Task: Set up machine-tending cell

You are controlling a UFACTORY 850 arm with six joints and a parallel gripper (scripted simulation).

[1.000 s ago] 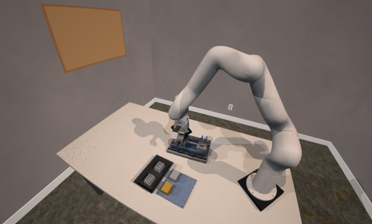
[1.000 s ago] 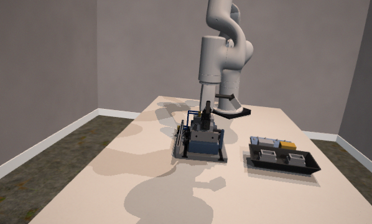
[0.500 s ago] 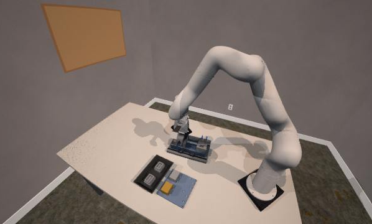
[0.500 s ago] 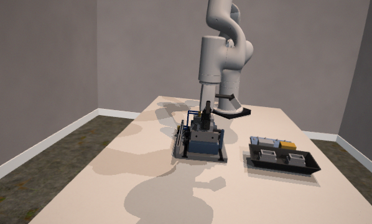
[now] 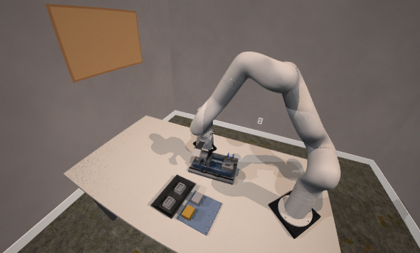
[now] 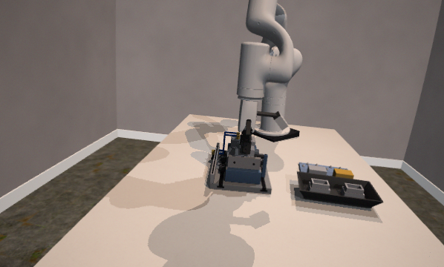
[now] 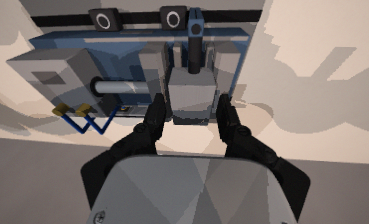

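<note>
The work stop rod lies 5 cm to the left of my hand and 3 cm below it. Round my hand: brass blank (35 cm to the left, 10 cm below, 3 cm behind); blue infeed plate (32 cm to the left, 12 cm below, 8 cm behind); vise (8 cm below, 7 cm behind).
</note>
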